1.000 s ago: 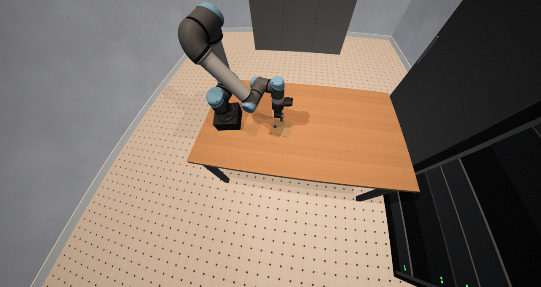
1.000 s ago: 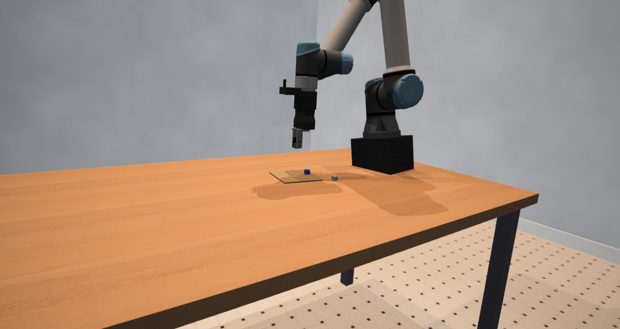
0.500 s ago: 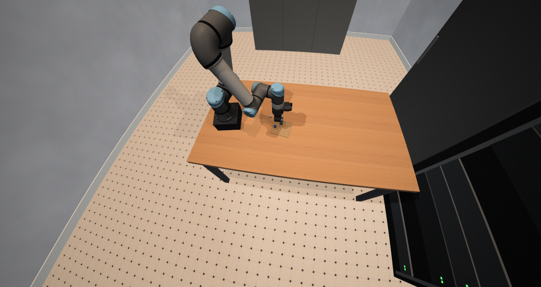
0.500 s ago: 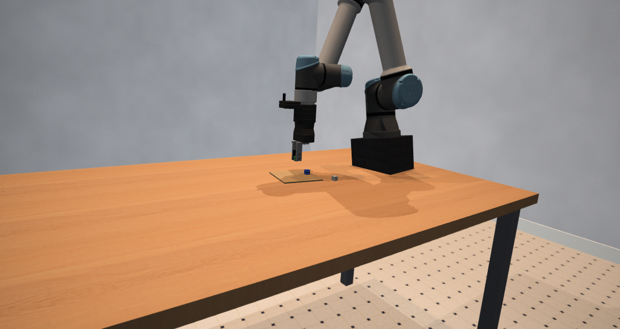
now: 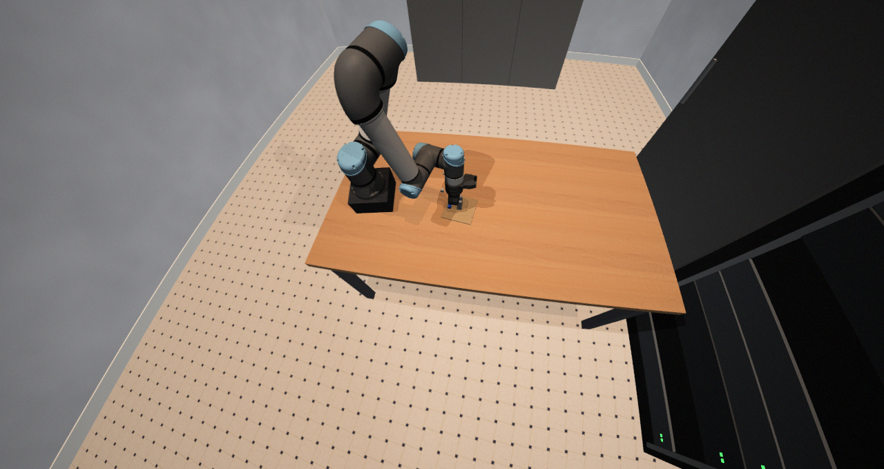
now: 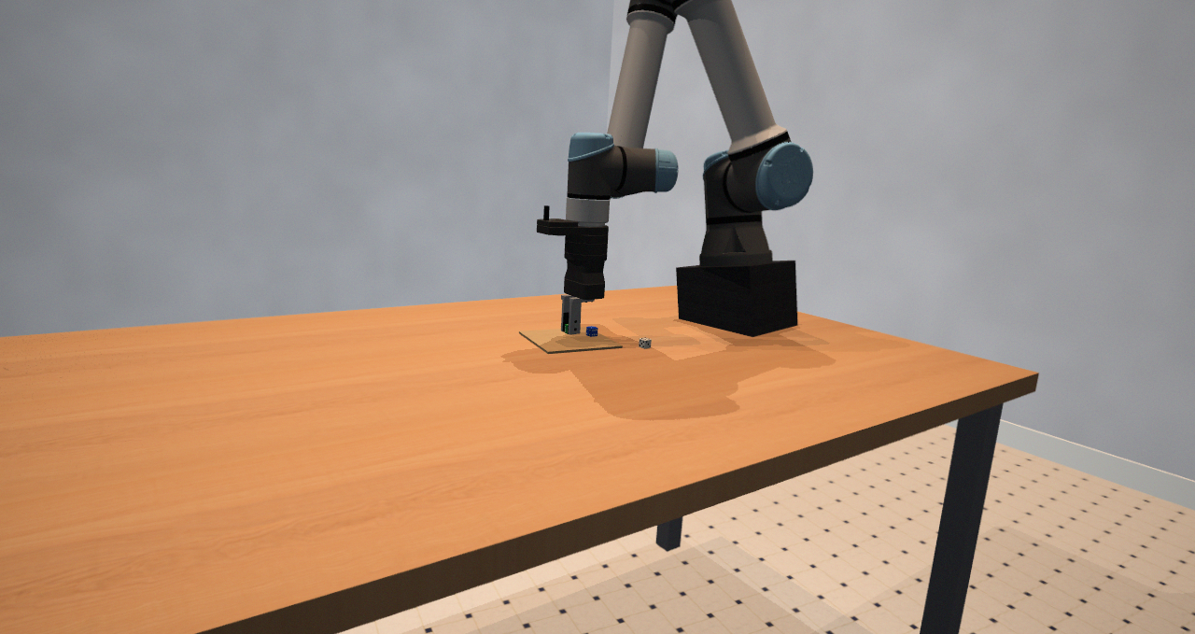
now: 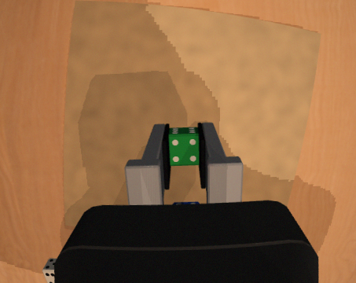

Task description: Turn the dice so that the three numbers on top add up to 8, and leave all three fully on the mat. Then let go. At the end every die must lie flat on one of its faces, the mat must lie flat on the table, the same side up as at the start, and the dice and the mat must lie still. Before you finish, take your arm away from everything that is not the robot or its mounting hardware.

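The green die is 10 mm below my hand. Round my hand: white die (100 mm behind, 90 mm to the left, 20 mm below); mat (30 mm below); blue die (50 mm behind, 20 mm below).
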